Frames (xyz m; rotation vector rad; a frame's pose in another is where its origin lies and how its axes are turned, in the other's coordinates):
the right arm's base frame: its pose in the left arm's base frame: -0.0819 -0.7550 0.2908 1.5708 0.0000 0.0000
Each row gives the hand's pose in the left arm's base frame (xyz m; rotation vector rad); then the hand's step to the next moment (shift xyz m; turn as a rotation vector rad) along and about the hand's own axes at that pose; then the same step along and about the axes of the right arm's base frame.
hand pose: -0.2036 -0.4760 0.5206 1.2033 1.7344 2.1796
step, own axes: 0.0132 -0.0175 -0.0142 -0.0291 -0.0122 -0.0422
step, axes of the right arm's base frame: -0.0245 -0.0089 -0.0020 -0.0113 -0.0267 0.0440
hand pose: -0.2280 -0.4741 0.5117 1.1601 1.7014 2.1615
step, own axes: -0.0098 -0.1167 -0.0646 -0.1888 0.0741 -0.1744
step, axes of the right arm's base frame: -0.0733 -0.1109 0.0146 0.0411 -0.0330 0.2622
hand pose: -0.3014 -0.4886 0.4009 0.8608 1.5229 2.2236
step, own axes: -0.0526 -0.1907 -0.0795 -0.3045 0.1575 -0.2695
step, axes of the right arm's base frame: -0.0246 -0.2113 0.0141 0.0767 -0.0154 0.4290
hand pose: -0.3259 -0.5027 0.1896 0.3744 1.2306 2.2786
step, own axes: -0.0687 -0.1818 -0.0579 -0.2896 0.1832 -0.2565
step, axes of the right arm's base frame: 0.0862 -0.1835 -0.0036 0.0625 0.0132 0.4233
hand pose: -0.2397 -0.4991 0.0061 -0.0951 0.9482 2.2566
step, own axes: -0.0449 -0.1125 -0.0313 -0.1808 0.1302 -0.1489
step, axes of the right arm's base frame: 0.0978 -0.0772 -0.0111 0.0314 0.0260 0.2649
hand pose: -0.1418 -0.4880 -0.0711 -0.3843 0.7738 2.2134
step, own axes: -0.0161 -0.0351 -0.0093 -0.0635 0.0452 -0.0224
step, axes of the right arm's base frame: 0.0370 -0.0138 -0.0041 0.0104 0.0320 0.0738
